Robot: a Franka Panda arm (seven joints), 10 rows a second.
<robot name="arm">
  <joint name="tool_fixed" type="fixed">
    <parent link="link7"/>
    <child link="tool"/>
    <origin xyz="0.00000 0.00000 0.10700"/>
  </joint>
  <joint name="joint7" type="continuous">
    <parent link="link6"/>
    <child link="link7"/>
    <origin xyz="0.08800 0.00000 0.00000" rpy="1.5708 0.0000 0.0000"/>
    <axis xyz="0 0 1"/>
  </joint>
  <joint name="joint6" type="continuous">
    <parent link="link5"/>
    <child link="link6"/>
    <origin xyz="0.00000 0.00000 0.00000" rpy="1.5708 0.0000 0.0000"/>
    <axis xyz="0 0 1"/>
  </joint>
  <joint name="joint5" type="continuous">
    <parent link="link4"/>
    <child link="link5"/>
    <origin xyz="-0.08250 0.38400 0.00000" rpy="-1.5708 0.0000 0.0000"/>
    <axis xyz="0 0 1"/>
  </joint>
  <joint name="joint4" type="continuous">
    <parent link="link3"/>
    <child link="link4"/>
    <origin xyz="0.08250 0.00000 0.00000" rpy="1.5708 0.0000 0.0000"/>
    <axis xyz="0 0 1"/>
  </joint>
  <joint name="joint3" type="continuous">
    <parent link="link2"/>
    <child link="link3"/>
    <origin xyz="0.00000 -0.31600 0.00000" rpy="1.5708 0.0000 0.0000"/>
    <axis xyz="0 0 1"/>
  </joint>
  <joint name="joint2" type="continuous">
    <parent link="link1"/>
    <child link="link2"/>
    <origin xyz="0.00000 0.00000 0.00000" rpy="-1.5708 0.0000 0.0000"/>
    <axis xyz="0 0 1"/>
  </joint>
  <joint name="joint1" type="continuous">
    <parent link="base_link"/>
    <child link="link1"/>
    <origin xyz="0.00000 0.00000 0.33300"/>
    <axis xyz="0 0 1"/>
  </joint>
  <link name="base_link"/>
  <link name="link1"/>
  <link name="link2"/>
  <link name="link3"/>
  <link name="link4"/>
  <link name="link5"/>
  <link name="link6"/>
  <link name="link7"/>
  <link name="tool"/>
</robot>
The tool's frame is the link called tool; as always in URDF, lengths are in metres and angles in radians. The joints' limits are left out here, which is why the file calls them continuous.
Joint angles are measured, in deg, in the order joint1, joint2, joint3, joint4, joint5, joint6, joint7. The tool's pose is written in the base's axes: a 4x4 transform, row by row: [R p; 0 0 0 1], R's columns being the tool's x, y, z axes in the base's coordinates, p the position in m. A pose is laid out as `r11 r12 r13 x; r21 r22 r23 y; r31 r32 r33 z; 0 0 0 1`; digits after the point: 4 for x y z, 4 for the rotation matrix.
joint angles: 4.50, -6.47, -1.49, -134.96, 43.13, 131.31, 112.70
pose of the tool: -0.7079 -0.6906 0.1481 0.4937; -0.5358 0.6617 0.5245 0.0411; -0.4602 0.2920 -0.8384 0.3841; 0 0 0 1
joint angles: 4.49, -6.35, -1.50, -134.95, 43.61, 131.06, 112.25
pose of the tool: -0.7068 -0.6924 0.1451 0.4936; -0.5350 0.6573 0.5308 0.0415; -0.4629 0.2975 -0.8350 0.3829; 0 0 0 1
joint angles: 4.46, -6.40, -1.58, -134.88, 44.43, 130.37, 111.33
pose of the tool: -0.7013 -0.6987 0.1412 0.4931; -0.5349 0.6468 0.5437 0.0419; -0.4712 0.3058 -0.8273 0.3833; 0 0 0 1
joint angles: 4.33, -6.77, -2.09, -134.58, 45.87, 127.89, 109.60
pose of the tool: -0.6912 -0.7116 0.1257 0.4912; -0.5336 0.6199 0.5753 0.0409; -0.4874 0.3306 -0.8082 0.3868; 0 0 0 1
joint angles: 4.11, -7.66, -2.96, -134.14, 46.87, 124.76, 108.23
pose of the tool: -0.6806 -0.7240 0.1119 0.4886; -0.5298 0.5919 0.6074 0.0372; -0.5060 0.3541 -0.7865 0.3953; 0 0 0 1
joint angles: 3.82, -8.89, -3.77, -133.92, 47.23, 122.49, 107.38
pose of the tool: -0.6703 -0.7339 0.1098 0.4855; -0.5261 0.5743 0.6272 0.0316; -0.5234 0.3627 -0.7710 0.4057; 0 0 0 1
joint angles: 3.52, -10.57, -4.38, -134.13, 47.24, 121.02, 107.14
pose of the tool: -0.6628 -0.7397 0.1162 0.4806; -0.5207 0.5668 0.6384 0.0263; -0.5381 0.3626 -0.7609 0.4171; 0 0 0 1
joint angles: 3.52, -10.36, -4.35, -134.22, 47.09, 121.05, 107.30
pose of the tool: -0.6666 -0.7370 0.1114 0.4805; -0.5217 0.5680 0.6365 0.0264; -0.5324 0.3662 -0.7632 0.4145; 0 0 0 1
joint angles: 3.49, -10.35, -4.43, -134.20, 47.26, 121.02, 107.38
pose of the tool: -0.6694 -0.7342 0.1133 0.4806; -0.5172 0.5701 0.6384 0.0256; -0.5333 0.3687 -0.7613 0.4147; 0 0 0 1
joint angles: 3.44, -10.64, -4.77, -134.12, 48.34, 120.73, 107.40
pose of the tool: -0.6750 -0.7272 0.1248 0.4807; -0.4972 0.5733 0.6512 0.0234; -0.5451 0.3776 -0.7486 0.4181; 0 0 0 1
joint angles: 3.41, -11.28, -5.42, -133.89, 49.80, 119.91, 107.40
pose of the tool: -0.6795 -0.7202 0.1403 0.4802; -0.4694 0.5736 0.6713 0.0197; -0.5639 0.3903 -0.7278 0.4254; 0 0 0 1
